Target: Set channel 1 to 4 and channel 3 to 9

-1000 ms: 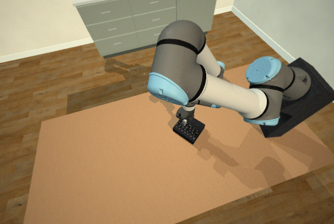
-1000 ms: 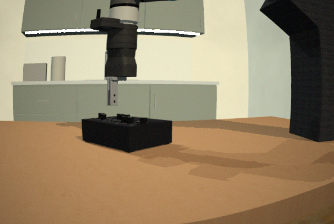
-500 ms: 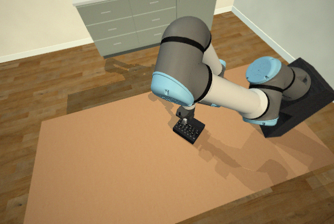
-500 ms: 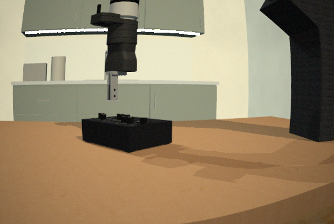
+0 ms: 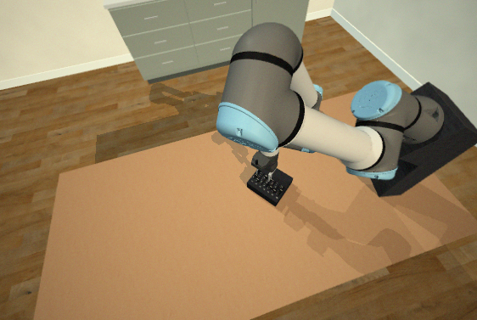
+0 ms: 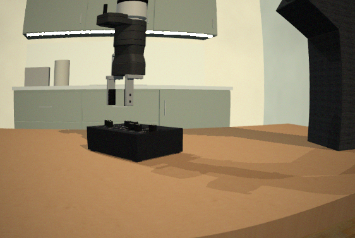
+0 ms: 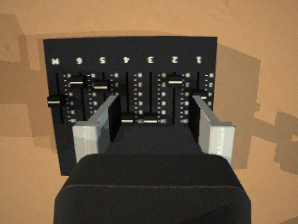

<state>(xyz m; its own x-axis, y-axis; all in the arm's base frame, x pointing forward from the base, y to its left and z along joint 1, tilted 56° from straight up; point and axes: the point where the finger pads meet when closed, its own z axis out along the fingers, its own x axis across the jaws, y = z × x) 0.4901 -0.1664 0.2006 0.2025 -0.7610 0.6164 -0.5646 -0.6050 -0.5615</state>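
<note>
My gripper is now 2 cm past the channel 3 cap and 6 cm above it. Round my hand: channel 2 cap: 2 cm ahead, 1 cm to the right, 6 cm below; channel 4 cap: 3 cm behind, 2 cm to the left, 6 cm below; channel 1 cap: 1 cm ahead, 4 cm to the right, 6 cm below.
</note>
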